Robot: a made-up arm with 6 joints.
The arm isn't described. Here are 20 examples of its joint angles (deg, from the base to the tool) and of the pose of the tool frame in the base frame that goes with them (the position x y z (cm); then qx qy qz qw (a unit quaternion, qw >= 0)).
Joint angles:
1: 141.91 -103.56 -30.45 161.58 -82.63 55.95
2: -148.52 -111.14 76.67 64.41 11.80 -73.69
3: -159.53 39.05 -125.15 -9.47 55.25 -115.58
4: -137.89 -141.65 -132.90 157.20 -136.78 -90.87
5: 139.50 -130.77 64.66 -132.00 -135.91 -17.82
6: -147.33 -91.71 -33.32 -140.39 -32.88 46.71
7: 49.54 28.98 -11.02 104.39 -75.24 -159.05
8: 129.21 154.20 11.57 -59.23 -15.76 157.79
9: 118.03 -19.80 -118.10 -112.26 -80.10 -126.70
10: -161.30 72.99 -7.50 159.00 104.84 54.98
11: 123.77 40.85 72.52 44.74 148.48 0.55
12: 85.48 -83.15 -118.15 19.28 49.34 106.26
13: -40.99 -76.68 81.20 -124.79 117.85 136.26
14: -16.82 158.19 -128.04 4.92 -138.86 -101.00
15: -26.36 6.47 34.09 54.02 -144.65 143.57
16: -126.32 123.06 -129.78 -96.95 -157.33 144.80
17: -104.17 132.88 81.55 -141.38 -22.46 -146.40
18: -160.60 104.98 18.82 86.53 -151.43 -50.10
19: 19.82 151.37 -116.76 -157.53 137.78 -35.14
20: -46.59 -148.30 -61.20 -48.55 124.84 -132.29
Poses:
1: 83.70 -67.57 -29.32 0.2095 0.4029 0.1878 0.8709
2: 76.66 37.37 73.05 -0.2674 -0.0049 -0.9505 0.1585
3: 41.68 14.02 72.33 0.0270 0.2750 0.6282 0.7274
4: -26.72 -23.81 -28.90 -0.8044 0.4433 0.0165 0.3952
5: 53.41 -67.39 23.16 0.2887 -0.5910 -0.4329 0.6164
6: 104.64 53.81 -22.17 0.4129 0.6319 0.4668 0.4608
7: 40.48 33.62 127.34 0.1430 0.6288 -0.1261 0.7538
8: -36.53 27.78 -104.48 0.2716 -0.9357 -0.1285 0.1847
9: 12.66 -73.10 9.65 -0.2303 -0.6210 0.7111 0.2359
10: -94.32 -42.17 68.14 0.2756 0.2581 0.5428 0.7502
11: -54.26 60.55 25.85 0.6693 -0.2312 0.3662 0.6038
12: -10.50 -26.92 -55.41 -0.3069 -0.9162 0.2475 0.0719
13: -38.91 27.10 92.25 0.4236 -0.7304 -0.1631 0.5103
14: 34.34 -9.46 33.73 0.5759 -0.5739 -0.4965 0.3042
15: 32.58 -23.77 108.86 -0.6600 -0.5136 0.4570 0.3031
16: -10.73 -34.66 48.66 0.0574 0.9758 -0.1727 0.1213
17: 12.81 14.00 -80.39 -0.8926 0.0079 -0.2315 0.3869
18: -90.98 -25.59 -27.03 -0.1205 0.4787 0.5479 0.6754
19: 45.87 18.31 27.04 -0.5921 -0.5271 0.6057 0.0684
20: -4.52 -3.02 -75.85 0.4844 -0.3880 -0.6700 0.4074
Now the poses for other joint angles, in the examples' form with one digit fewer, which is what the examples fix.
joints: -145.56 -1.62 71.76 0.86 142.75 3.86
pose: -44.5 -37.5 75.7 -0.924 -0.257 -0.269 0.087
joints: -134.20 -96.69 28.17 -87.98 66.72 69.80
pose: 74.5 86.9 42.7 -0.145 -0.626 -0.607 0.468
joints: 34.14 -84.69 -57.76 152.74 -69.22 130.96
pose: -88.9 -60.4 -26.4 0.554 -0.283 -0.037 0.782
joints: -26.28 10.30 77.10 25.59 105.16 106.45
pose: 70.0 -26.4 52.2 -0.874 -0.420 -0.099 0.223
